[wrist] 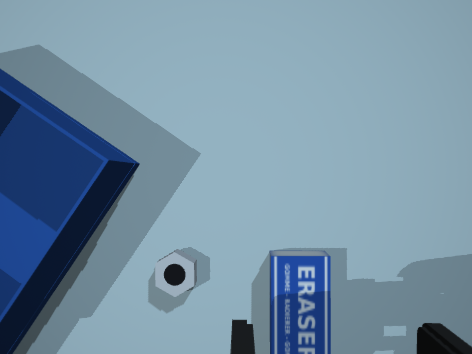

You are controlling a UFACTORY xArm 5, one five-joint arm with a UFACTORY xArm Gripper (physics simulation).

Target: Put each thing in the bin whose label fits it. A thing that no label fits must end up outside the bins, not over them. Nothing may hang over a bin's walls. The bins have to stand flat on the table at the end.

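Places are measured from the arm's base along level axes (x ahead, y left, z up), in metres.
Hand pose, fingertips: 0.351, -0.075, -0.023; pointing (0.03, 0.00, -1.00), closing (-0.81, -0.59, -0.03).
Things, the pixels of their top centre, and the offset from my fingertips, as dx, dy, dz. "*": a spot on its surface instead. Level surfaces: height alone.
- blue eraser, top centre: (pixel 300 338) +0.008, +0.004, -0.020
- light grey hex nut, top centre: (pixel 174 274) +0.063, +0.016, -0.024
- blue bin, surface spot: (pixel 80 250) * +0.101, +0.034, -0.031
- pale blue table, surface height: dz -0.033
A blue eraser (pixel 300 300) with white "ERASER" print lies on the table at the bottom of the wrist view, its lower end cut off by the frame. My gripper (pixel 337 327) is open and empty. Its two black fingertips show on either side of the eraser, the left one nearer to it. A light grey hex nut (pixel 188 274) with a dark hole lies on the table, left of the eraser and apart from it. A corner of a blue bin (pixel 80 250) shows at the left; no label shows on the part in view.
The bin's corner points toward the middle of the view, and its wall runs down to the lower left, beside the nut. The pale blue table (pixel 300 125) extends behind the eraser and nut. Shadows fall around the bin and at the lower right.
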